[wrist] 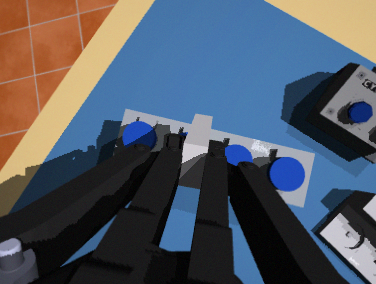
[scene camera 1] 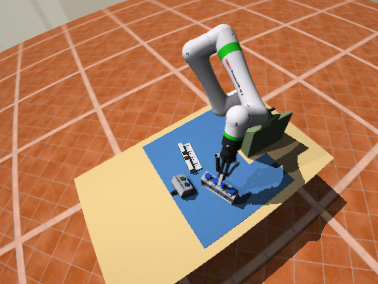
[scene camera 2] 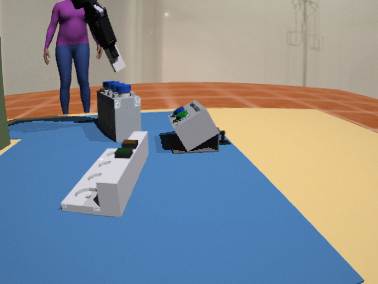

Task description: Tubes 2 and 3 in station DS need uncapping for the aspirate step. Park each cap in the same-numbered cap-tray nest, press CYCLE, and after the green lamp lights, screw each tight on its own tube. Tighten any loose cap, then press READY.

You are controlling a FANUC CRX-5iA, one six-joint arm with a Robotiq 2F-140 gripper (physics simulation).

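Places are measured from the arm's base along level axes (x right, y down, z ahead), in millimetres.
Where they show: gripper, fingertip midpoint: (wrist: 201,131) (scene camera 1: 219,183) (scene camera 2: 120,69).
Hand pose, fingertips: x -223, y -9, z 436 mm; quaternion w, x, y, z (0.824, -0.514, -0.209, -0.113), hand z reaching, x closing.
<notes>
After its pixels a point has its place.
The grey tube rack (scene camera 1: 212,188) @(x -174, y 142, z 451 mm) (scene camera 2: 125,120) @(x -101, y 100, z 463 mm) (wrist: 305,186) @(x -103, y 52, z 461 mm) stands on the blue mat (scene camera 1: 213,220) @(x -337, y 147, z 548 mm) and holds a row of tubes with blue caps (scene camera 1: 215,180) (scene camera 2: 123,88). In the wrist view, three caps show plainly (wrist: 139,134) @(x -277, y 26, z 397 mm) (wrist: 238,153) @(x -184, y 26, z 443 mm) (wrist: 286,173) @(x -134, y 26, z 456 mm). A fourth is almost hidden behind my fingers. My gripper (scene camera 1: 221,177) @(x -223, y -9, z 436 mm) (scene camera 2: 118,65) @(x -223, y -9, z 436 mm) (wrist: 201,131) @(x -223, y -9, z 436 mm) is shut with its pads together and nothing between them. It hangs just above the rack, over the cap second from the left in the wrist view. The white cap tray (scene camera 1: 197,164) @(x 14, y 140, z 454 mm) (scene camera 2: 122,186) @(x 186, y 116, z 489 mm) (wrist: 340,236) @(x 6, y 141, z 447 mm) has bare nests.
The slanted button box (scene camera 1: 180,187) @(x -98, y 67, z 620 mm) (scene camera 2: 198,128) @(x -14, y 99, z 608 mm) (wrist: 340,94) @(x -124, y 82, z 583 mm) with its blue button (wrist: 360,112) @(x -94, y 77, z 576 mm) sits beside the rack. A green box (scene camera 1: 265,134) @(x -120, y -38, z 38 mm) stands behind my arm. A person (scene camera 2: 73,45) stands beyond the table.
</notes>
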